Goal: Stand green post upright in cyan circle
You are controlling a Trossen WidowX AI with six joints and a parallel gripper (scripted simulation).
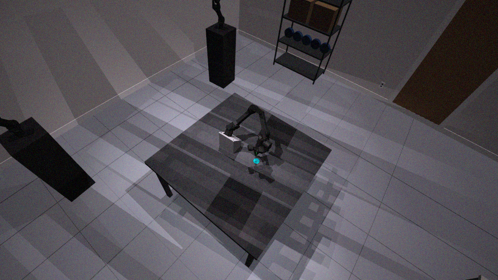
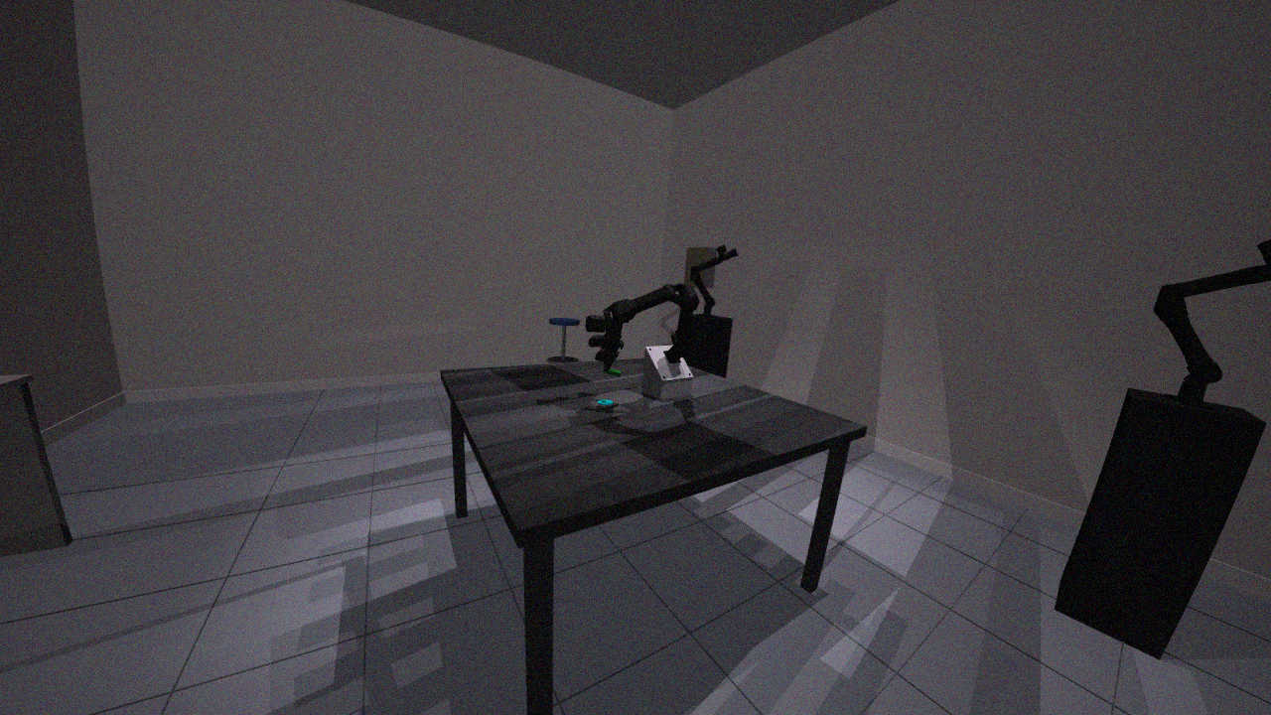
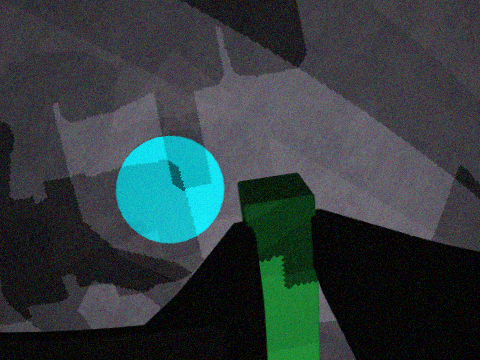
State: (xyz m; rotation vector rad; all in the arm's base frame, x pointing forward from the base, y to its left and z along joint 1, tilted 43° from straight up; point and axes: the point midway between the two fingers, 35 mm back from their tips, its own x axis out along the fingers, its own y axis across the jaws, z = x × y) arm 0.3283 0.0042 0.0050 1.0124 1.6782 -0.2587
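My gripper tip is now 10 mm short of the cyan circle, 20 mm to the right of it and 120 mm above it. Round my gripper tip: green post (10 mm behind, 10 mm to the left).
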